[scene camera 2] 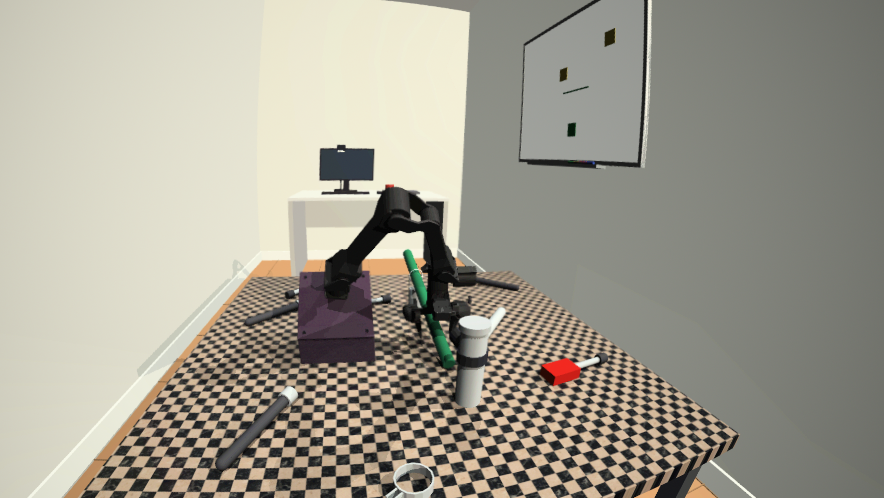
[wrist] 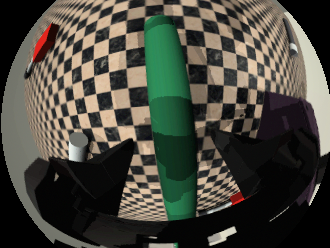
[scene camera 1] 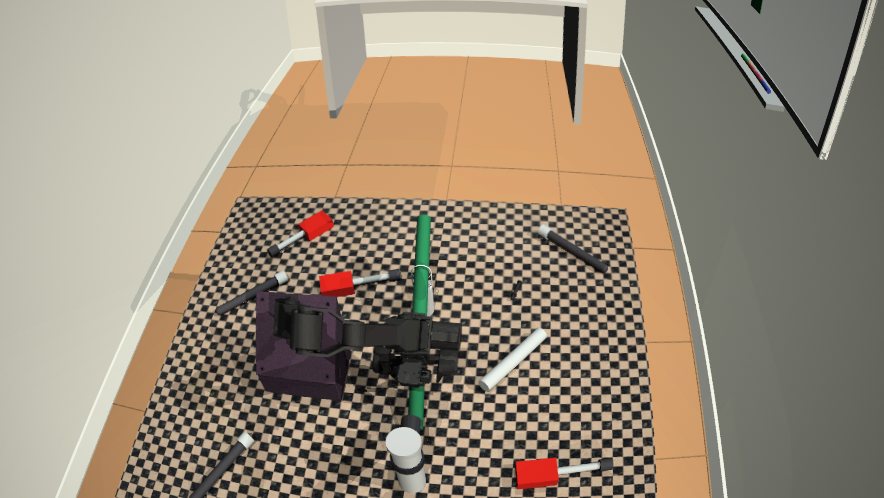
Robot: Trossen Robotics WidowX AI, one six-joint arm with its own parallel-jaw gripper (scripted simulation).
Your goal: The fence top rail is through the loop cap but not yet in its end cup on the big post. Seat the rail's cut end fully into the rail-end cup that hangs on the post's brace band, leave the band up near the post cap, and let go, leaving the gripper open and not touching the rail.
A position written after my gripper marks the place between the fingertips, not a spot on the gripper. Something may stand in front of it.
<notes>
My gripper [scene camera 1: 418, 381] is open and holds nothing. Further things: a green rail [scene camera 1: 422, 249], a white tube [scene camera 1: 488, 381] and a big white post [scene camera 2: 475, 330].
The green rail also shows in scene camera 2 [scene camera 2: 446, 357]. My gripper also shows in scene camera 2 [scene camera 2: 435, 336] and in the wrist view [wrist: 172, 137]. The big white post shows as well in scene camera 1 [scene camera 1: 404, 444].
</notes>
